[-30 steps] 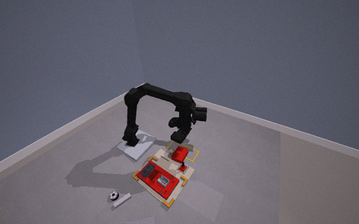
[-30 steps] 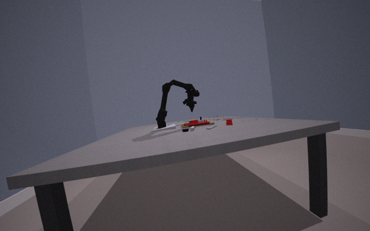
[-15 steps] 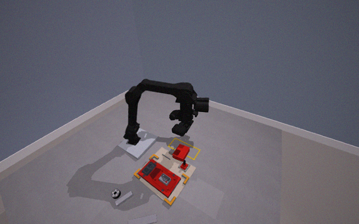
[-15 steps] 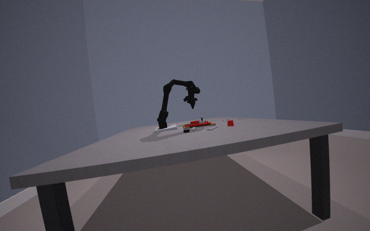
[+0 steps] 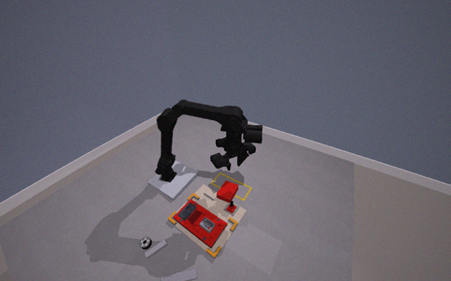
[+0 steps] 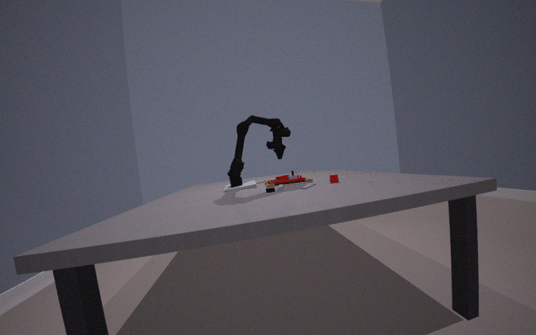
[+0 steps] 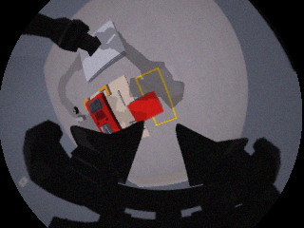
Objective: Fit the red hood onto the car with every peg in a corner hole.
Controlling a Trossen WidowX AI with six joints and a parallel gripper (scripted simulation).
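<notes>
The red hood lies 10 mm behind my gripper tip, 40 mm to the right of it and 130 mm below it. Round my gripper tip: wheel 220 mm behind, 370 mm to the right, 140 mm below; grey engine block 30 mm behind, 220 mm to the right, 120 mm below.
</notes>
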